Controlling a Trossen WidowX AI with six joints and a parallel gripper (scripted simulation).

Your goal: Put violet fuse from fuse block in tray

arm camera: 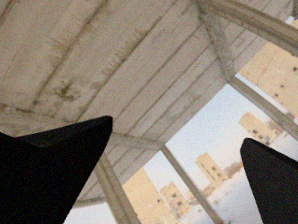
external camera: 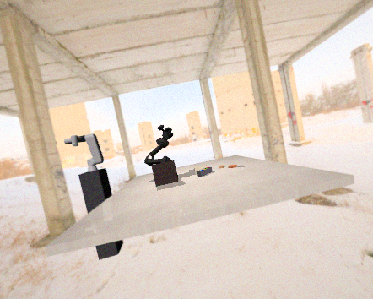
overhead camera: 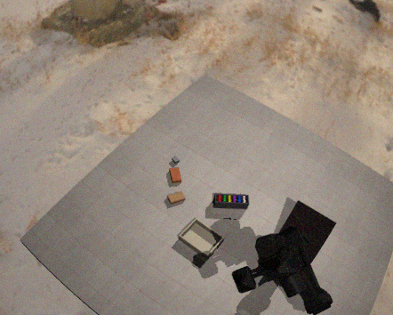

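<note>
Right now my gripper tip is 480 mm to the left of the violet fuse, 480 mm above it and 210 mm short of it. From my gripper tip the other things lie so: tray 500 mm below, 270 mm to the right, 240 mm ahead; grey cube 530 mm to the right, 510 mm ahead, 500 mm below.
</note>
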